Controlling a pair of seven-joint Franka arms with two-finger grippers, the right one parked.
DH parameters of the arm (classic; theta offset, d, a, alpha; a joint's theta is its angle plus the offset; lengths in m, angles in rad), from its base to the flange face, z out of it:
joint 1: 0 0.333 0 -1.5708
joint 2: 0 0 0 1.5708
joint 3: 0 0.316 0.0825 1.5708
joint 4: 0 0 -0.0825 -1.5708
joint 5: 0 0.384 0 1.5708
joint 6: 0 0 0.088 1.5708
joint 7: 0 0.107 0 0
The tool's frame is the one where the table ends.
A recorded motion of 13 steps. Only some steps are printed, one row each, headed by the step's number.
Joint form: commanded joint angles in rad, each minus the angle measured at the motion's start. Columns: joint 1, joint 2, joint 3, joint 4, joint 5, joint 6, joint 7.
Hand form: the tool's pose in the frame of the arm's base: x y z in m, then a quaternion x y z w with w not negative. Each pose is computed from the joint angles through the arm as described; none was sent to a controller.
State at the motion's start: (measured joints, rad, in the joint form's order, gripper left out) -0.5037 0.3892 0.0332 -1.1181 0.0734 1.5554 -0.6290
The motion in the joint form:
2: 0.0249 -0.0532 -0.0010 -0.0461 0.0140 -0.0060 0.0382
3: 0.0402 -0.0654 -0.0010 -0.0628 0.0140 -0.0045 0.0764
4: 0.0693 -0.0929 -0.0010 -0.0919 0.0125 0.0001 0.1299
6: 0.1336 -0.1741 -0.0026 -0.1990 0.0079 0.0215 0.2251
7: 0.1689 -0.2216 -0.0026 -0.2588 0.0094 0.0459 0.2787
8: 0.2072 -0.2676 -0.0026 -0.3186 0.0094 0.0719 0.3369
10: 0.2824 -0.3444 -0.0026 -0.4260 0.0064 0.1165 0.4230
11: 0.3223 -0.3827 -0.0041 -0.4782 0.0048 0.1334 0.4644
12: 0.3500 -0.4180 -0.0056 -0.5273 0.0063 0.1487 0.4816
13: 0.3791 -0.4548 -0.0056 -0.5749 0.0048 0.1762 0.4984
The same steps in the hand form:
2: 0.5907 -0.2769 0.6116 -0.99583 -0.07291 -0.04571 0.03024
3: 0.5921 -0.2664 0.6118 -0.99665 -0.06145 -0.04348 0.03200
4: 0.5932 -0.2461 0.6162 -0.99735 -0.04926 -0.04295 0.03208
6: 0.5879 -0.2009 0.6189 -0.99826 -0.03239 -0.03681 0.03276
7: 0.5837 -0.1760 0.6220 -0.99837 -0.02264 -0.04103 0.03247
8: 0.5792 -0.1503 0.6237 -0.99840 -0.01199 -0.04507 0.03206
10: 0.5695 -0.1024 0.6215 -0.99830 -0.00522 -0.04863 0.03154
11: 0.5624 -0.0788 0.6199 -0.99831 -0.00321 -0.04858 0.03181
12: 0.5543 -0.0625 0.6175 -0.99825 -0.00708 -0.04865 0.03296
13: 0.5465 -0.0455 0.6174 -0.99785 -0.01254 -0.05600 0.03181

